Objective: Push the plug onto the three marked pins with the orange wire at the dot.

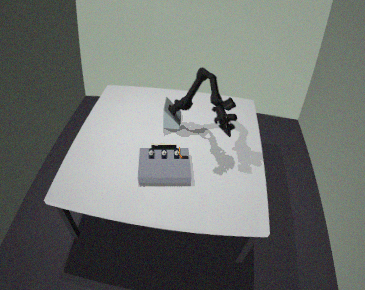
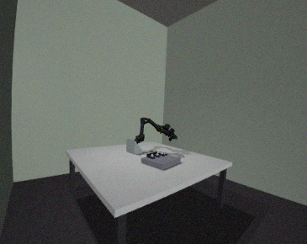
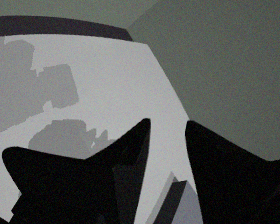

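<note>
Now: the white band 43 cm to the right of my gripper tip, 12 cm below it and 1 cm ahead of it. From my gripper tip the other things lie so: grey printed holder 35 cm to the right, 17 cm below, 16 cm ahead; red dot 43 cm to the right, 12 cm below, 1 cm ahead.
</note>
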